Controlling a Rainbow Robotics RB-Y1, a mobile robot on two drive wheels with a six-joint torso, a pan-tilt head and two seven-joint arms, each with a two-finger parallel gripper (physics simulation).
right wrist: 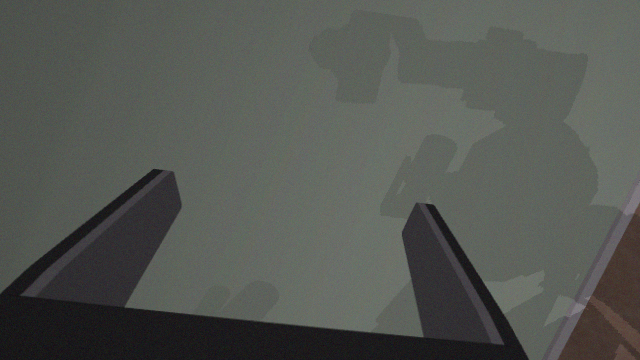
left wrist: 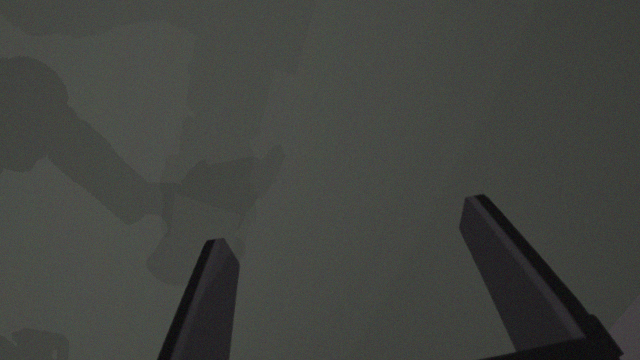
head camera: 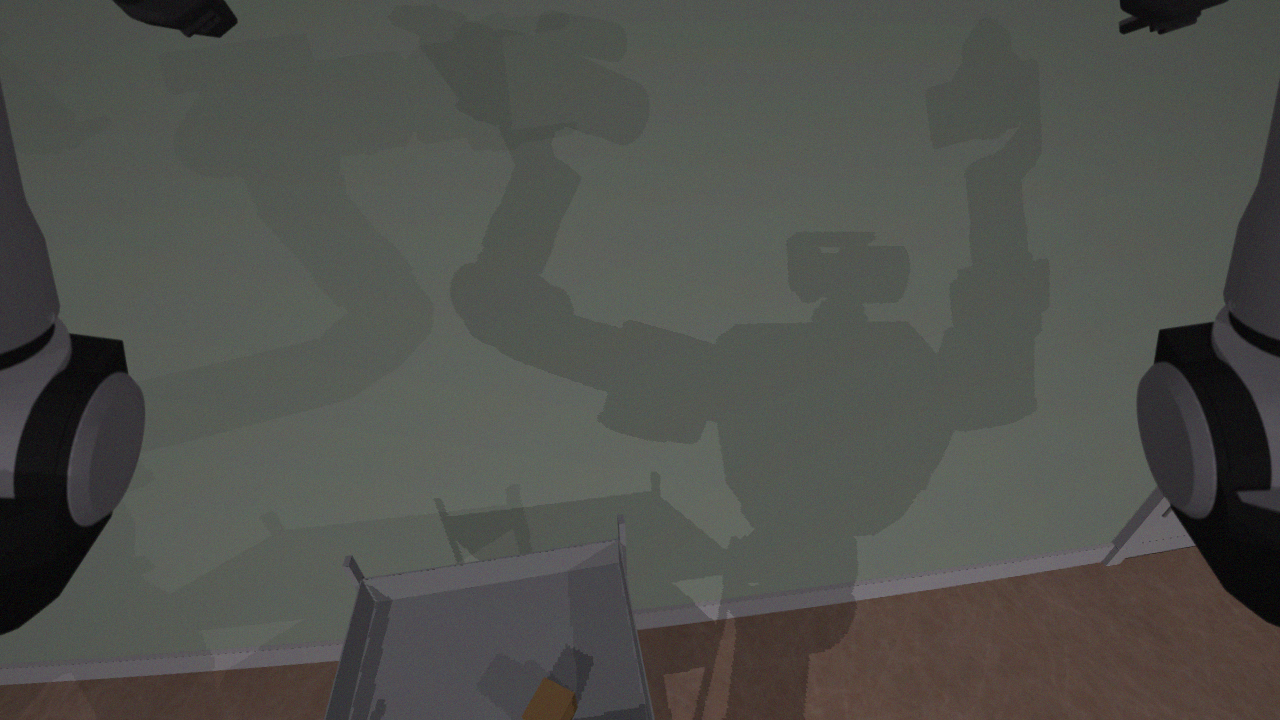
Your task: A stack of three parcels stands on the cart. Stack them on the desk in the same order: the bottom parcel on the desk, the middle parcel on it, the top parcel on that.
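Frame: origin at the robot's base, x ahead, y left, z up, level; metres.
Seen in the pictures: left gripper, between the fingertips: (left wrist: 344, 233); right gripper, between the fingertips: (right wrist: 295, 203).
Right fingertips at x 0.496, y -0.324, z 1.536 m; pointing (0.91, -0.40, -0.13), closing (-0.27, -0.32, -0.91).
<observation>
A point is followed by its place in that frame.
The cart (head camera: 487, 574) {z 0.693, x 0.589, y 0.269 m} shows in part at the bottom of the head view, its grey top tray cut off by the lower edge. An orange-brown parcel (head camera: 549, 702) {z 0.714, x 0.381, y 0.129 m} shows in part in that tray; I cannot tell the other parcels of the stack apart. The desk does not show in these views. My left gripper (head camera: 210, 19) (left wrist: 344, 233) {z 1.535, x 0.497, y 0.327 m} is open and empty, at the top left of the head view, well away from the cart. My right gripper (head camera: 1159, 19) (right wrist: 295, 203) {z 1.536, x 0.496, y -0.324 m} is open and empty, at the top right, also away from the cart.
A green wall (head camera: 716, 179) {z 1.274, x 0.884, y -0.116 m} (left wrist: 375, 100) {z 1.607, x 0.817, y 0.431 m} (right wrist: 225, 100) {z 1.591, x 0.911, y -0.329 m} with shadows of the robot and cart stands behind the cart. Brown floor (head camera: 1002, 640) {z 0.001, x 0.801, y -1.044 m} (right wrist: 620, 300) {z 0.001, x 0.816, y -0.309 m} lies right of the cart, along a pale baseboard (head camera: 966, 579) {z 0.030, x 0.982, y -1.017 m}. Part of a white door frame (head camera: 1134, 528) {z 0.190, x 1.035, y -1.537 m} shows at the right.
</observation>
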